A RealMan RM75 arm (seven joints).
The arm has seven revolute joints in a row. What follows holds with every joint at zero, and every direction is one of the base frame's. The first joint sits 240.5 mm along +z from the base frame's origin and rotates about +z. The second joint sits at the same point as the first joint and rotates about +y. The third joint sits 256 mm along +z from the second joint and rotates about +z. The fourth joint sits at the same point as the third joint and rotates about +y. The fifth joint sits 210 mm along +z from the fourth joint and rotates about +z. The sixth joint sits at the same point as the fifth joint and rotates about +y. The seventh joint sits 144 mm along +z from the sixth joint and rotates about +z. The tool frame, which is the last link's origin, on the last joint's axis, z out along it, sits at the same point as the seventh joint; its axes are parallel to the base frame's.
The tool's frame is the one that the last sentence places.
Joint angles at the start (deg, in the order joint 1, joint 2, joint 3, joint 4, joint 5, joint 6, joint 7): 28.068 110.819 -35.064 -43.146 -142.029 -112.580 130.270
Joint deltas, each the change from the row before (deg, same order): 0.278 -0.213 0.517 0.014 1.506 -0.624 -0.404; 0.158 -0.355 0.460 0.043 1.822 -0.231 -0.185; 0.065 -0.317 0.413 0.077 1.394 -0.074 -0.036; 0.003 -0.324 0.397 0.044 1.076 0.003 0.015; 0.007 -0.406 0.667 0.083 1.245 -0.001 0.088; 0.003 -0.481 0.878 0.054 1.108 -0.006 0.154
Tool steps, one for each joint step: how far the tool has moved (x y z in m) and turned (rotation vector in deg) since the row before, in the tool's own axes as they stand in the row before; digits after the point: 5 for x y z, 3 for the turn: -0.00376 0.00383 -0.00226 -1.294 -1.157 -1.154; -0.00425 0.00293 -0.00319 -1.038 -1.622 -0.967; -0.00312 0.00180 -0.00277 -0.709 -1.372 -0.561; -0.00241 0.00104 -0.00292 -0.423 -1.203 -0.358; -0.00296 0.00118 -0.00388 -0.522 -1.587 -0.312; -0.00306 0.00094 -0.00486 -0.387 -1.715 -0.206
